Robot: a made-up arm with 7 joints.
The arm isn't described. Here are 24 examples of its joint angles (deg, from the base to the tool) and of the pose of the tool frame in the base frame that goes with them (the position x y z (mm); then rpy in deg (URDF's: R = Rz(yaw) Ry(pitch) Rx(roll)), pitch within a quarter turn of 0, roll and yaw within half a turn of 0).
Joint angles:
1: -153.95 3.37 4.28 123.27 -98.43 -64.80 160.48
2: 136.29 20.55 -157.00 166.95 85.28 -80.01 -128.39
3: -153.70 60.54 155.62 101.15 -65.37 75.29 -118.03
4: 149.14 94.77 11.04 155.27 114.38 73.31 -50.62
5: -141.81 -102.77 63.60 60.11 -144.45 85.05 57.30
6: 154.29 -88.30 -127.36 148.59 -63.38 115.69 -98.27
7: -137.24 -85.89 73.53 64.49 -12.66 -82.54 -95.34
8: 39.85 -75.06 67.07 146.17 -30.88 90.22 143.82
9: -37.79 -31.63 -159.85 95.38 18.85 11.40 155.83
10: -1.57 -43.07 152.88 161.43 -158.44 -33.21 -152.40
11: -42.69 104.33 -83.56 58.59 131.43 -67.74 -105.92
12: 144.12 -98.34 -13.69 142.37 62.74 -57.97 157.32
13: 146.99 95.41 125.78 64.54 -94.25 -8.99 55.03
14: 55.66 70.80 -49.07 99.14 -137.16 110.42 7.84
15: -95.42 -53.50 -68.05 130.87 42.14 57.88 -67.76
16: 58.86 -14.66 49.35 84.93 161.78 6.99 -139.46
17: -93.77 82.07 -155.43 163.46 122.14 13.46 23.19
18: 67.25 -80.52 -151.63 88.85 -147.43 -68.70 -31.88
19: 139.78 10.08 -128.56 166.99 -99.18 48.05 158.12
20: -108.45 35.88 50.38 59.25 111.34 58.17 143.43
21: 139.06 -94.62 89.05 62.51 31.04 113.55 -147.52
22: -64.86 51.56 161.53 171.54 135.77 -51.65 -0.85
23: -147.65 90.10 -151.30 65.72 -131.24 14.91 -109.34
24: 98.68 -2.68 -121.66 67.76 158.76 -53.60 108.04
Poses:
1: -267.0 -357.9 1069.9 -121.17 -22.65 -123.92
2: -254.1 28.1 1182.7 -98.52 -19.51 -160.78
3: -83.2 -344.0 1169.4 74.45 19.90 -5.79
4: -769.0 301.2 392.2 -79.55 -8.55 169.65
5: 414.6 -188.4 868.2 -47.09 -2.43 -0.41
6: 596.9 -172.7 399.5 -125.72 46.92 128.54
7: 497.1 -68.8 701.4 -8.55 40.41 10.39
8: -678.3 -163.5 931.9 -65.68 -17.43 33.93
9: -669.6 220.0 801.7 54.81 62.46 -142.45
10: -635.2 60.0 922.6 -137.48 -22.22 136.76
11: -128.6 -362.8 618.9 40.49 -70.77 -110.99
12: 610.3 -294.9 584.7 -151.32 -16.30 -12.64
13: -345.9 -184.5 929.5 -88.60 -50.02 -152.16
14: 607.6 241.5 565.7 -18.22 -29.97 32.19
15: -334.3 391.7 1172.8 -141.88 -71.76 -176.35
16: -175.1 469.9 938.8 -146.90 -42.88 83.37
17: -79.7 -839.5 805.4 -168.75 -49.72 -123.78
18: 104.1 -353.9 360.9 125.98 -20.11 55.08
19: -49.0 128.7 1426.4 -18.22 -10.22 -88.58
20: 264.3 -539.1 512.0 122.84 -39.51 19.42
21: -230.7 -349.4 513.7 -85.31 48.58 43.03
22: 333.8 -444.1 1058.9 40.26 -24.79 58.69
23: -309.0 151.8 986.8 -45.43 -46.50 12.00
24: 247.0 -203.1 694.8 135.03 51.19 12.78
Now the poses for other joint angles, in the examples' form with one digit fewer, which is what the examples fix.
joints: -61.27 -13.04 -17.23 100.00 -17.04 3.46 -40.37
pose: 82 -429 1233 116.4 -50.5 -48.1
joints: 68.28 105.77 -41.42 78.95 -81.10 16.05 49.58
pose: 306 -15 61 66.2 44.3 0.0
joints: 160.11 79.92 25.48 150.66 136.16 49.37 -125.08
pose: -871 173 525 -104.8 -44.0 139.2
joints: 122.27 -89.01 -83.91 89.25 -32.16 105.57 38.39
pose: 469 28 651 -74.4 64.5 94.3
